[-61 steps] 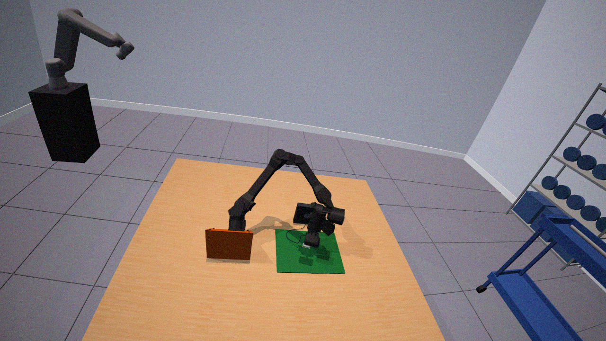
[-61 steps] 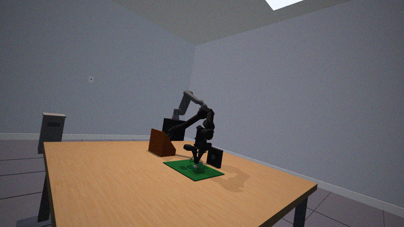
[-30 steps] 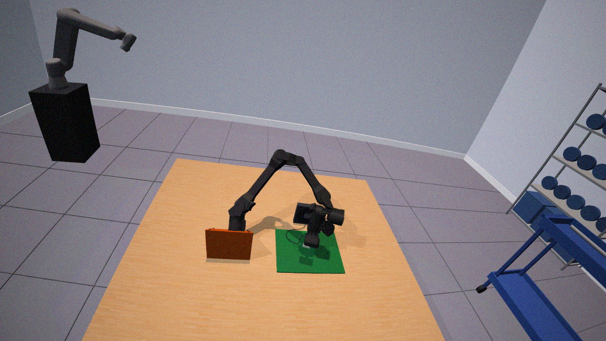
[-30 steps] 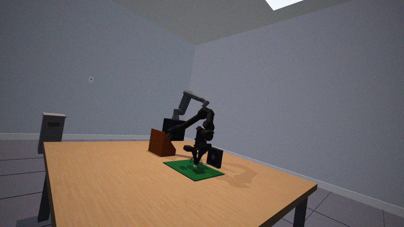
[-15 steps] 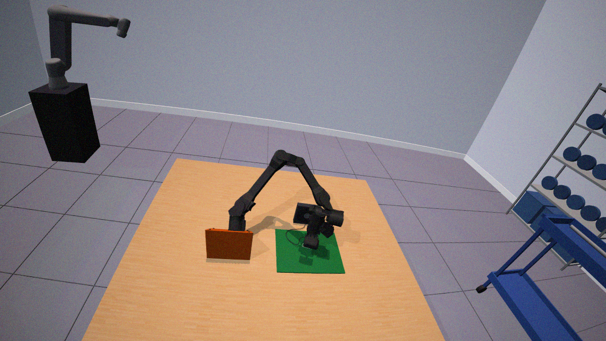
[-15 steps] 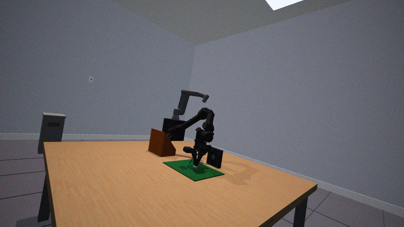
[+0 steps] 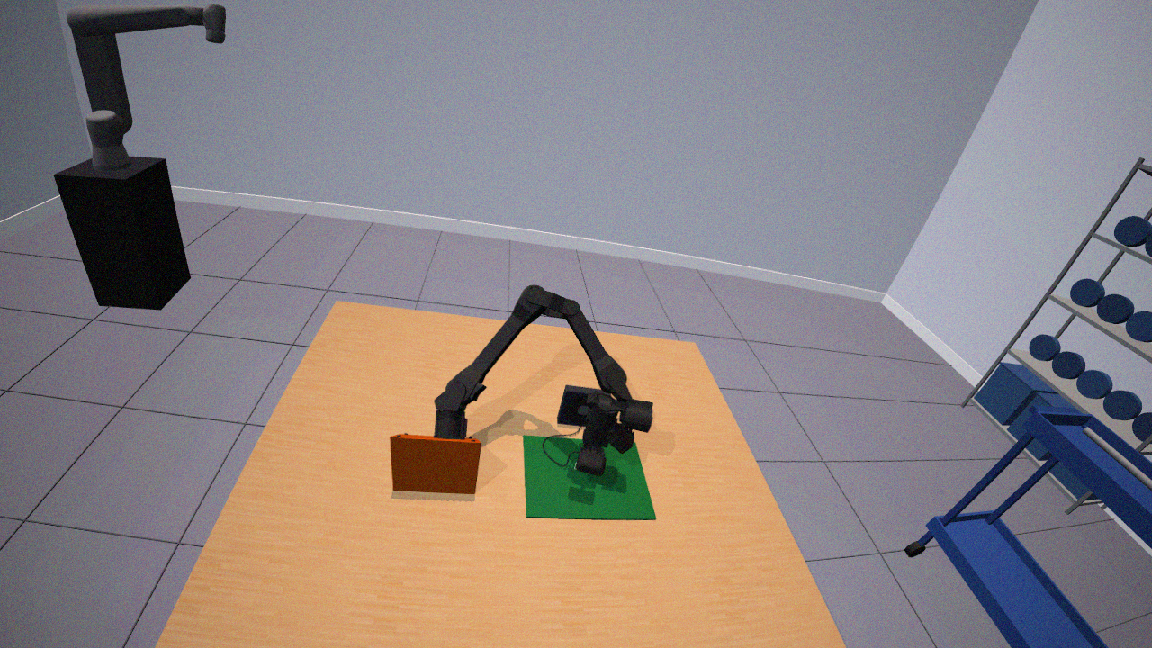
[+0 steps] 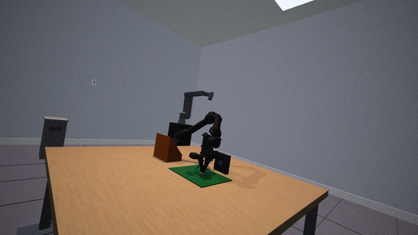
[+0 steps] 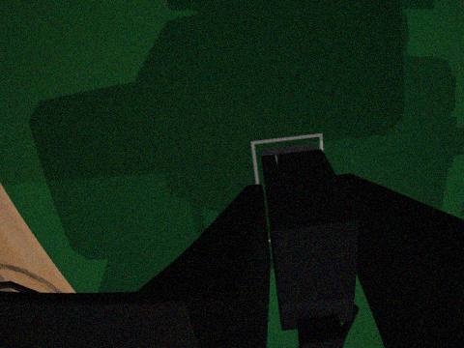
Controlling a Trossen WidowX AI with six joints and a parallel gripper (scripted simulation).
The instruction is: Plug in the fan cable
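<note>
The black plug is 10 mm behind my gripper tip and 10 mm above it. From my gripper tip the other things lie so: black fan 150 mm to the left, 40 mm above, 20 mm ahead; green board 40 mm below, 20 mm to the right.
</note>
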